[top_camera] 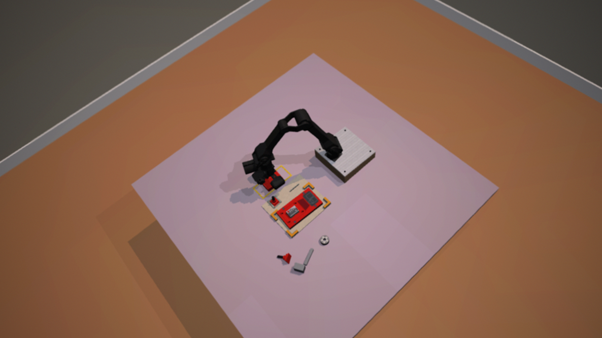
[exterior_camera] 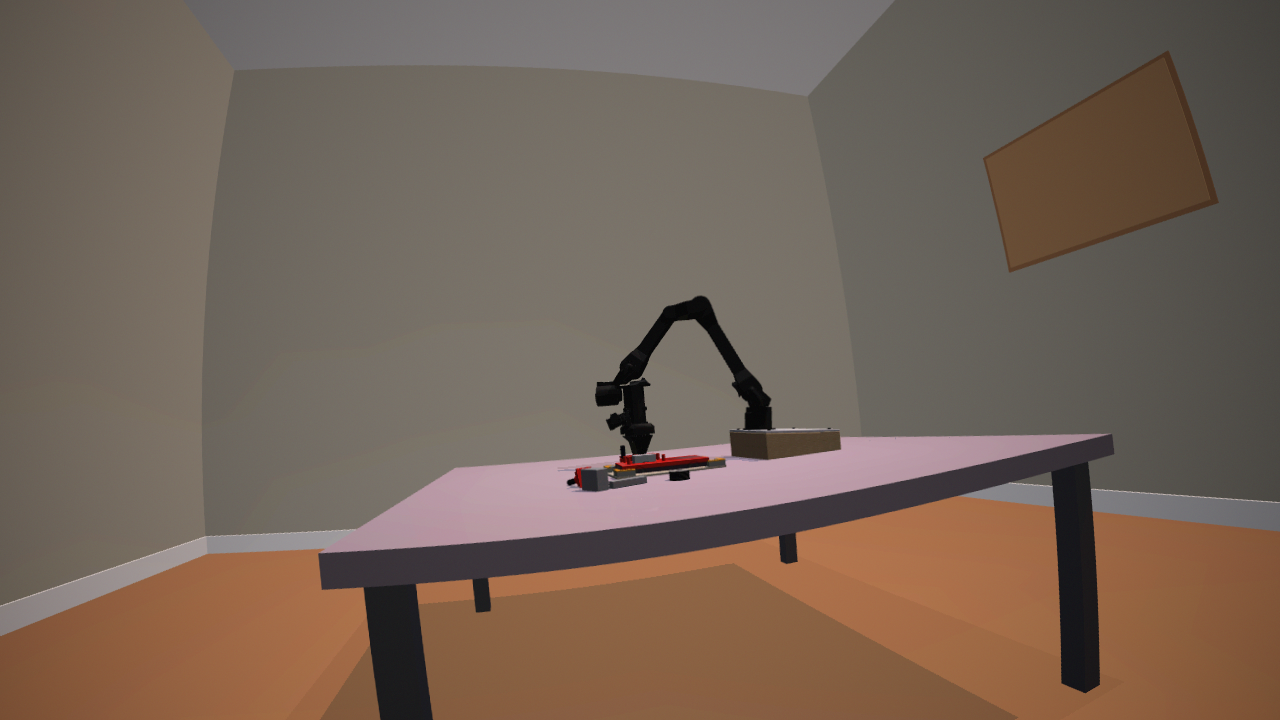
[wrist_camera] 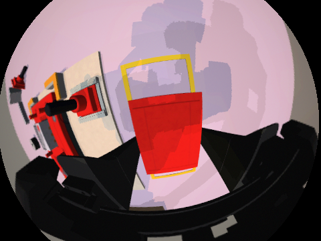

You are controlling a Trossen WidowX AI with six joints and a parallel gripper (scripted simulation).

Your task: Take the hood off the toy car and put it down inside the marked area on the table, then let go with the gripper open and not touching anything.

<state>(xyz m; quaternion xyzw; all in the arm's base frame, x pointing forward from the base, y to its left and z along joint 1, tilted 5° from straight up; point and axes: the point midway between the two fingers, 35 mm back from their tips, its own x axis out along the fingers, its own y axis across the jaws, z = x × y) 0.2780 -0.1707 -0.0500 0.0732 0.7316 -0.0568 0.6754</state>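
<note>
Right now my gripper tip is 10 mm below the red hood. Also, from my gripper tip: wheel (70 mm ahead, 400 mm to the left).
</note>
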